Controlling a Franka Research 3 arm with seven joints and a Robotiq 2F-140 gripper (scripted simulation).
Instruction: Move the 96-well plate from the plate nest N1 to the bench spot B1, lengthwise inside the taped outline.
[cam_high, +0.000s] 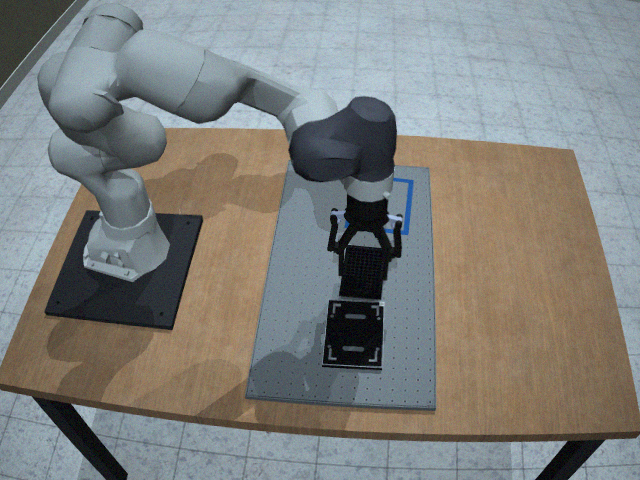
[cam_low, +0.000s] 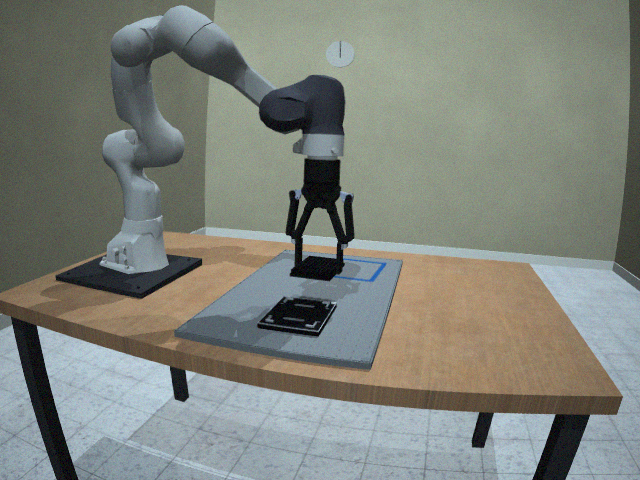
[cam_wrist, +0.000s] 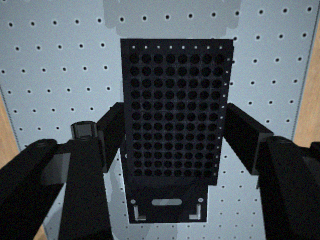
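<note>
Right now the black plate nest N1 is 11 cm to the right of my hand, 9 cm below it and 1 cm behind it. Round my hand: black 96-well plate: 2 cm below.
</note>
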